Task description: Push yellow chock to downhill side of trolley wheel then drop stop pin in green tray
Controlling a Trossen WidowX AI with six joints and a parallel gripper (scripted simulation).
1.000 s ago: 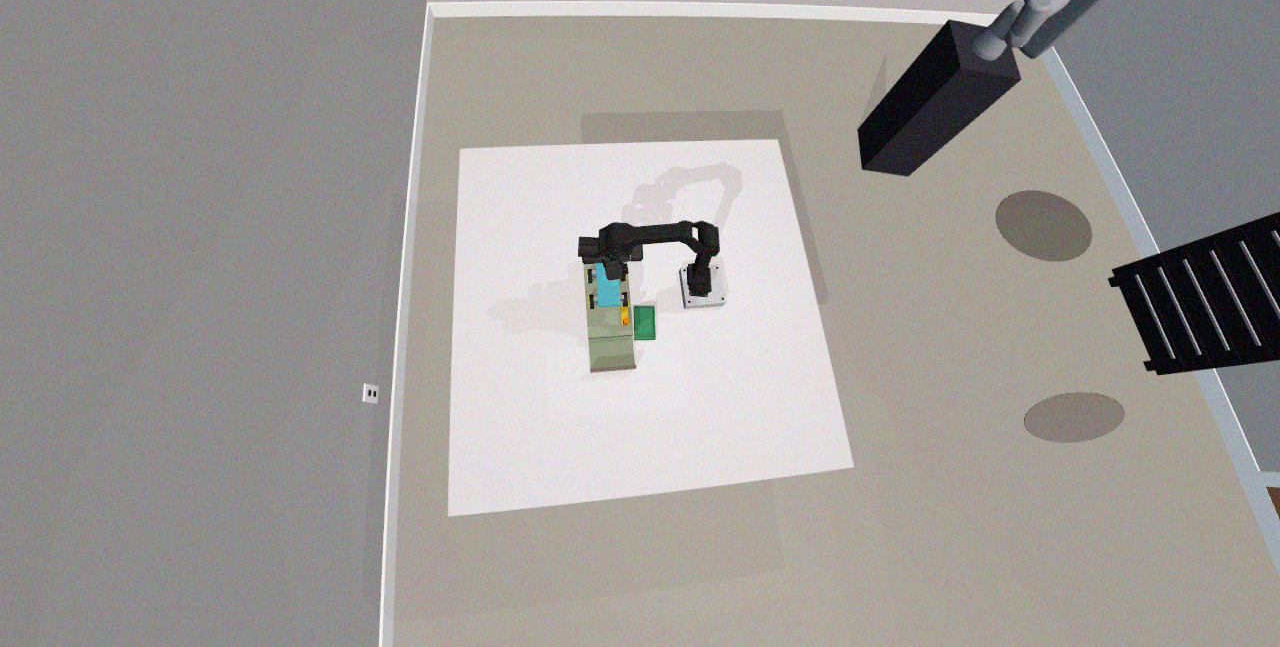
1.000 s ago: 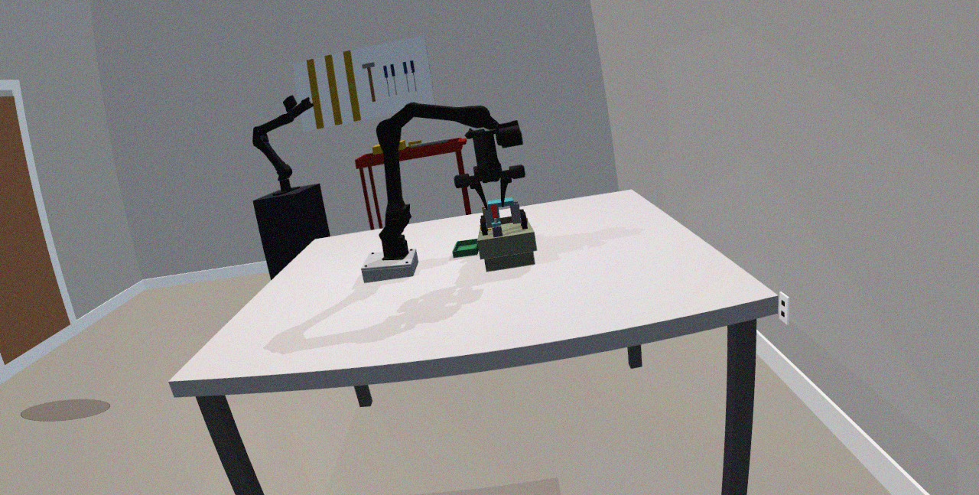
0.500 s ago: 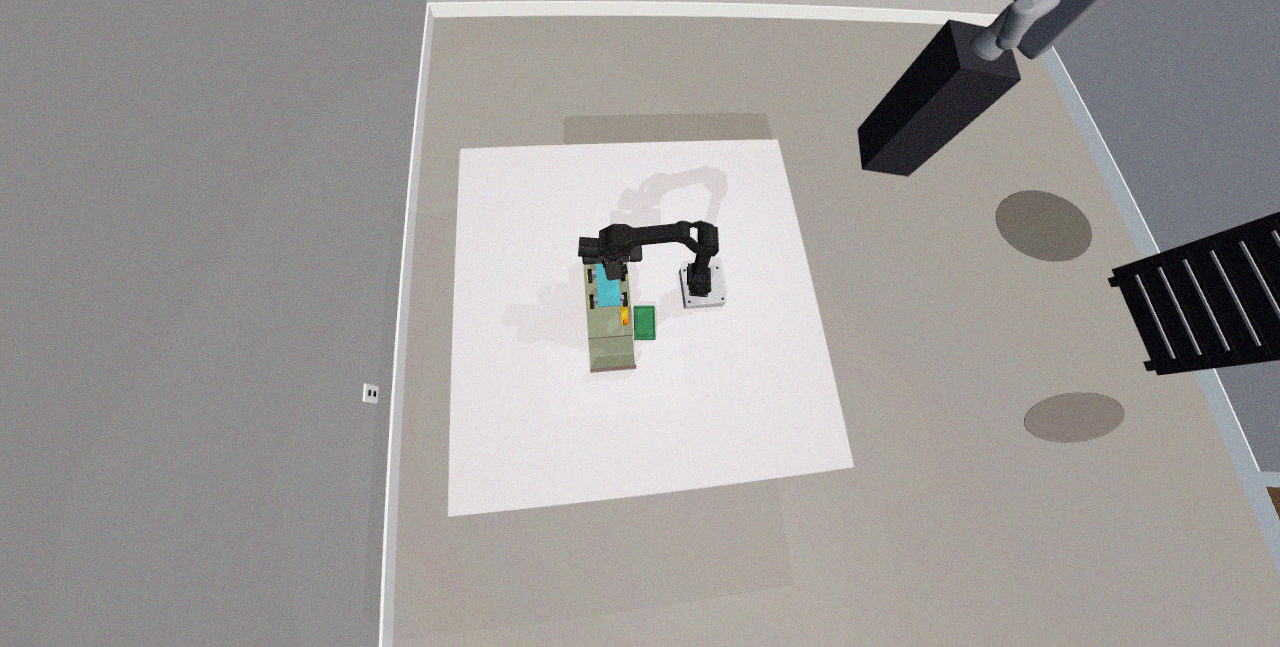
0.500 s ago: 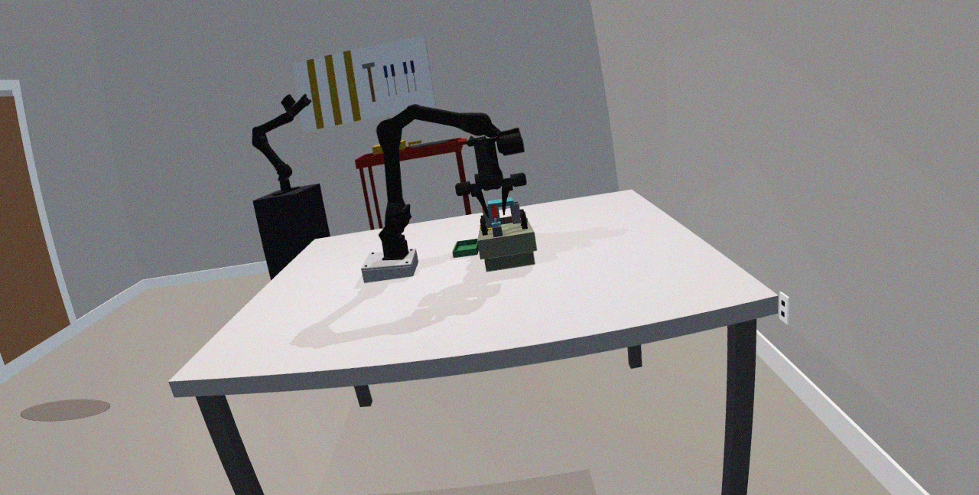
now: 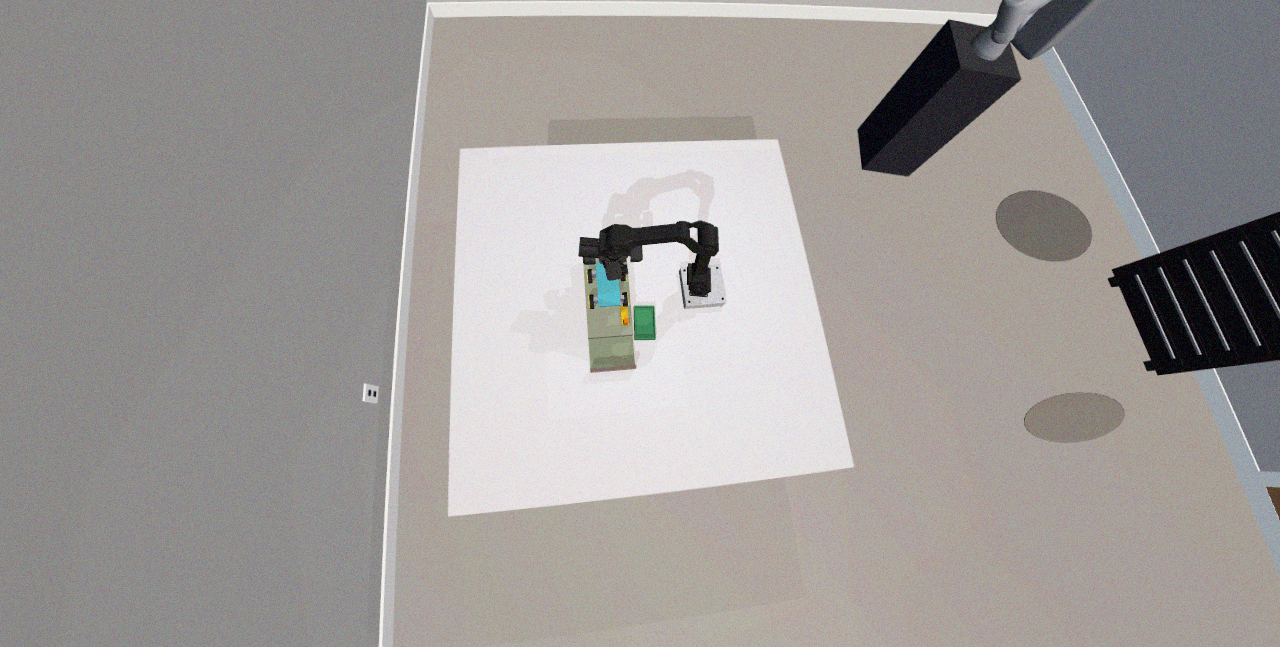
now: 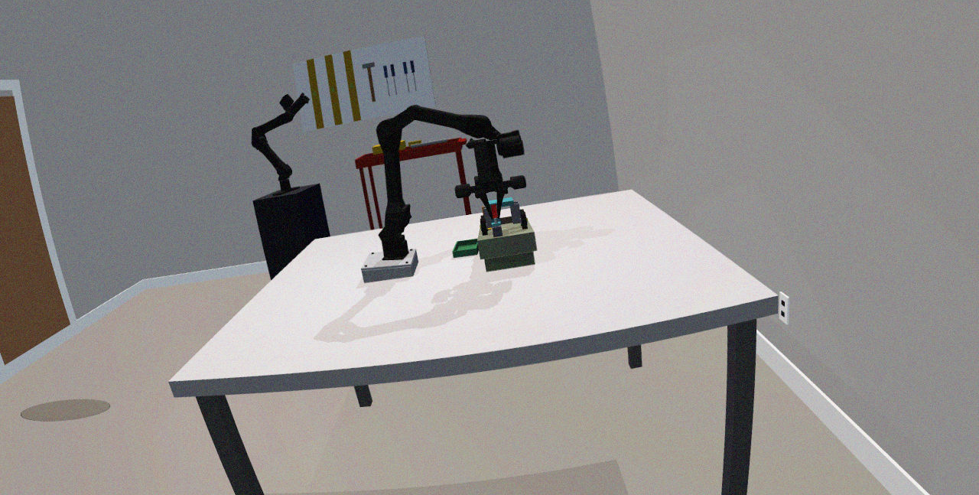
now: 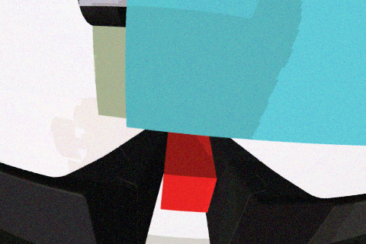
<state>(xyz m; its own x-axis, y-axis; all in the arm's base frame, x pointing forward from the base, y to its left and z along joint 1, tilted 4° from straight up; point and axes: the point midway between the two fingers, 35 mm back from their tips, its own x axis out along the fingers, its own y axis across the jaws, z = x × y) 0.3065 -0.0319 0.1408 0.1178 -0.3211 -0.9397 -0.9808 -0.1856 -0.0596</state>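
Right now the yellow chock is 190 mm to the left of my gripper tip, 70 mm behind it and 50 mm below it. From my gripper tip the other things lie so: cyan trolley (100 mm to the left, 20 mm below); olive ramp (110 mm to the left, 80 mm below); red-headed stop pin (right at my gripper tip).
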